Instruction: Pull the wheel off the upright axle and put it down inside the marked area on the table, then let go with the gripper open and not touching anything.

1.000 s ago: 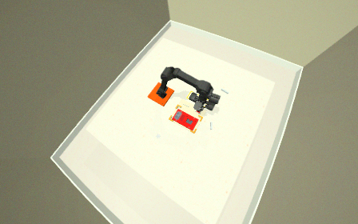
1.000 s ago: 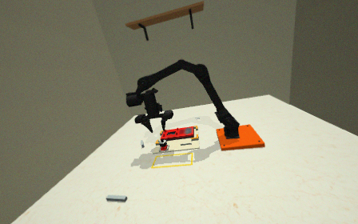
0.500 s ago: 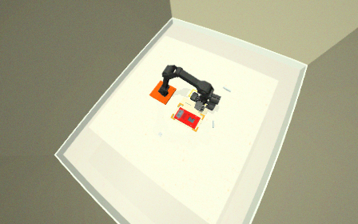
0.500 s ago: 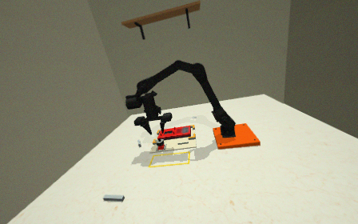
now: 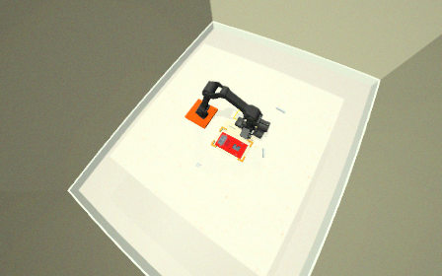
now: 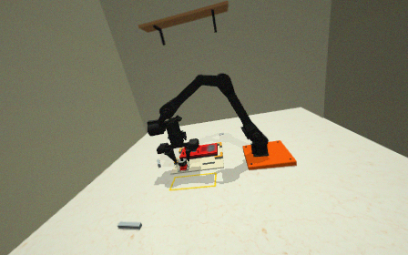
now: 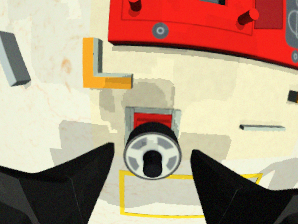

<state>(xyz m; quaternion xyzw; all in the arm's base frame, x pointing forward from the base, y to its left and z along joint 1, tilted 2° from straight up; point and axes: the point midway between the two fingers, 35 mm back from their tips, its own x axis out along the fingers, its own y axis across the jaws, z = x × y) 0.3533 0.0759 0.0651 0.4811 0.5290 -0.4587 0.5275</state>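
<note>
My gripper tip is now right at the wheel. Round my gripper tip: pale base board 4 cm behind, 10 cm to the right, 3 cm below.
</note>
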